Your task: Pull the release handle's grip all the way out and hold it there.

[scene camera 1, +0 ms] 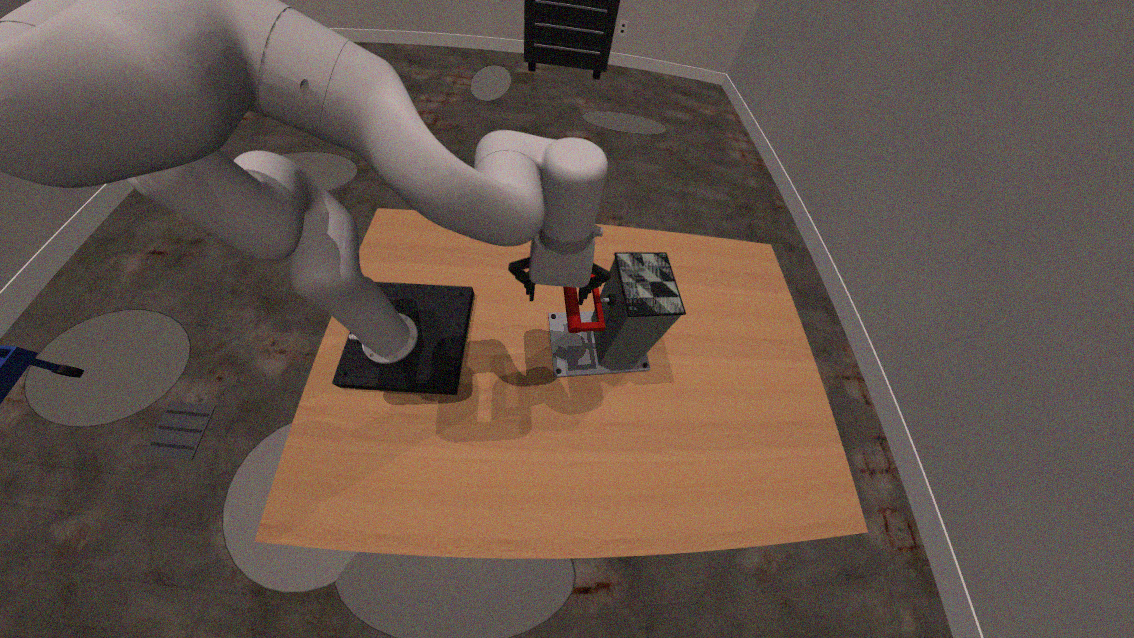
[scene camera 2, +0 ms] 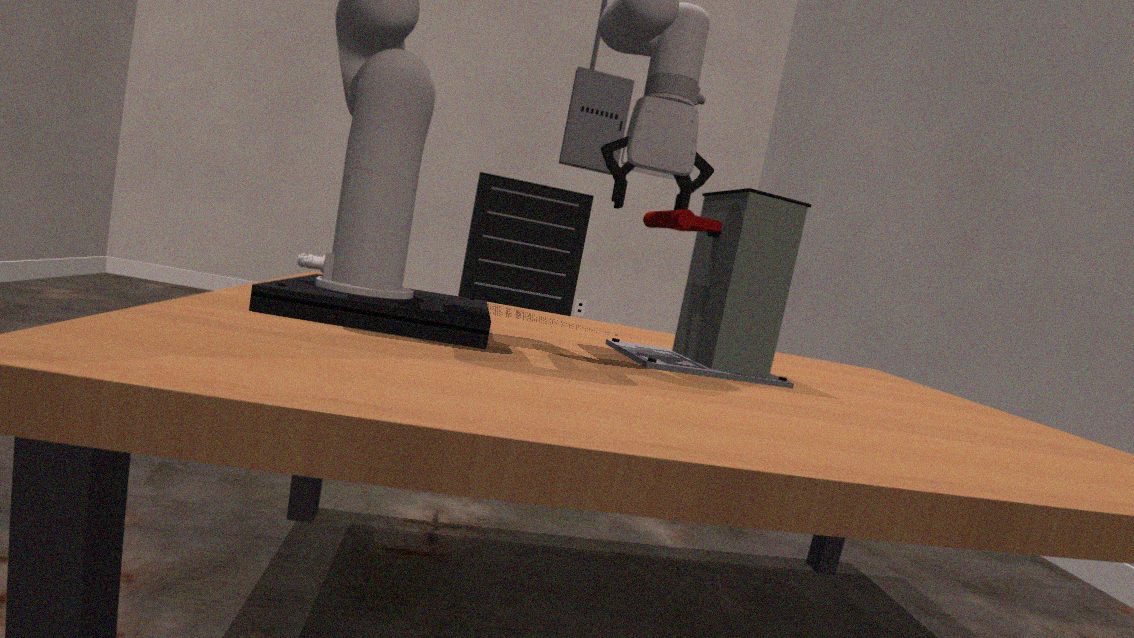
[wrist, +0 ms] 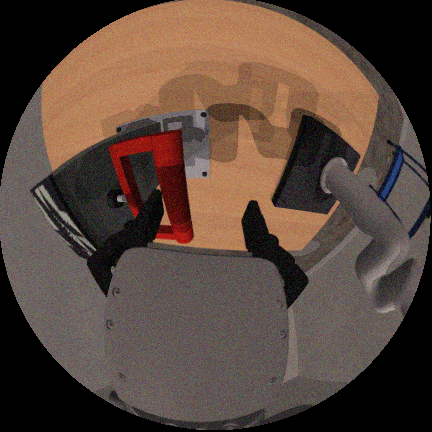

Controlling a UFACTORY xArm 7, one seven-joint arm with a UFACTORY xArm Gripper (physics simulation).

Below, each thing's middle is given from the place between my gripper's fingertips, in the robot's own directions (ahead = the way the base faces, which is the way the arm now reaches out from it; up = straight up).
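The grey base plate [scene camera 2: 652, 357] is what I see, and my hand is 120 mm short of it and 200 mm above it.
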